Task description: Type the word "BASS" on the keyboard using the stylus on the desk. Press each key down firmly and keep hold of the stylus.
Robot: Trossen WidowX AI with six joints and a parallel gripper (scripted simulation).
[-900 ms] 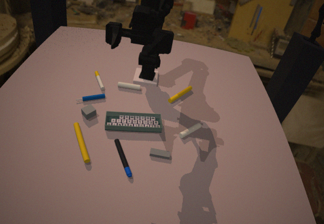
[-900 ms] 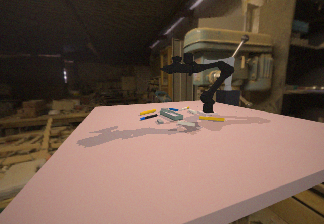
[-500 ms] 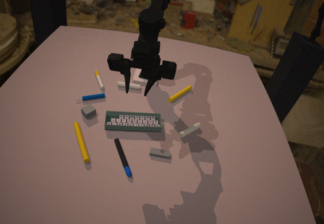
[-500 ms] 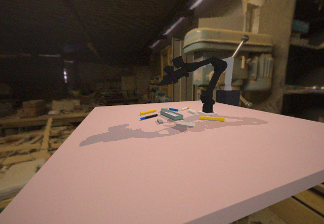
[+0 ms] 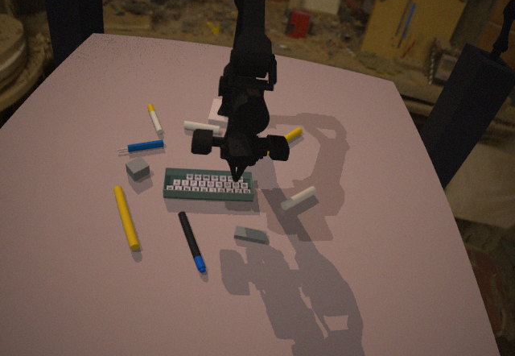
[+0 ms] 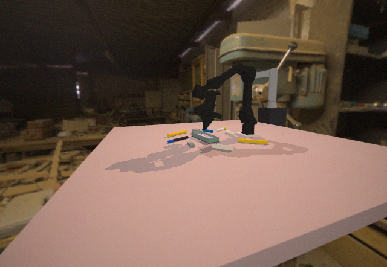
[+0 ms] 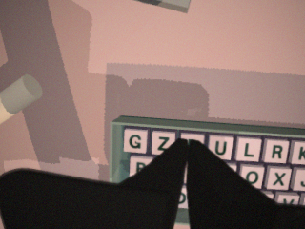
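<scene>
Right now my gripper tip is 7 cm past the blue stylus, 27 cm to the left of it and 6 cm above it. Round my gripper tip: grey wedge 8 cm ahead, 6 cm to the left, 6 cm below; then yellow rod 13 cm ahead, 20 cm to the right, 5 cm below; then grey cube 1 cm behind, 23 cm to the right, 5 cm below.
</scene>
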